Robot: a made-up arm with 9 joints. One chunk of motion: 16 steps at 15 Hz.
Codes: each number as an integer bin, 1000 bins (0 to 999) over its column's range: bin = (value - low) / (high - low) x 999, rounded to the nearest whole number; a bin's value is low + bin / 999 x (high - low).
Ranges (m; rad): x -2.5..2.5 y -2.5..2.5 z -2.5..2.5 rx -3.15..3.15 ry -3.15..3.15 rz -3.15..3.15
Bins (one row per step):
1: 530 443 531 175 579 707
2: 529 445 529 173 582 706
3: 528 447 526 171 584 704
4: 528 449 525 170 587 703
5: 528 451 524 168 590 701
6: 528 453 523 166 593 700
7: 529 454 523 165 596 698
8: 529 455 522 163 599 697
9: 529 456 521 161 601 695
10: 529 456 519 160 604 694
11: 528 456 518 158 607 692
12: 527 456 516 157 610 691
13: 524 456 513 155 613 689
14: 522 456 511 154 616 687
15: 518 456 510 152 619 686
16: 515 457 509 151 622 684
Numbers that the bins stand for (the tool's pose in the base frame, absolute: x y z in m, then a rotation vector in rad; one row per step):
1: 0.1527 -0.2828 0.1577 -2.0464 0.5014 1.3086
2: 0.1476 -0.2728 0.1476 -2.0590 0.5203 1.3023
3: 0.1426 -0.2628 0.1326 -2.0716 0.5329 1.2896
4: 0.1426 -0.2528 0.1276 -2.0779 0.5518 1.2833
5: 0.1426 -0.2427 0.1226 -2.0905 0.5707 1.2707
6: 0.1426 -0.2327 0.1176 -2.1032 0.5896 1.2644
7: 0.1476 -0.2277 0.1176 -2.1095 0.6086 1.2518
8: 0.1476 -0.2227 0.1126 -2.1221 0.6275 1.2455
9: 0.1476 -0.2177 0.1076 -2.1347 0.6401 1.2329
10: 0.1476 -0.2177 0.0976 -2.1410 0.6590 1.2266
11: 0.1426 -0.2177 0.0926 -2.1536 0.6779 1.2140
12: 0.1376 -0.2177 0.0826 -2.1599 0.6968 1.2077
13: 0.1226 -0.2177 0.0676 -2.1725 0.7158 1.1950
14: 0.1126 -0.2177 0.0576 -2.1788 0.7347 1.1824
15: 0.0926 -0.2177 0.0526 -2.1914 0.7536 1.1761
16: 0.0776 -0.2127 0.0475 -2.1977 0.7725 1.1635

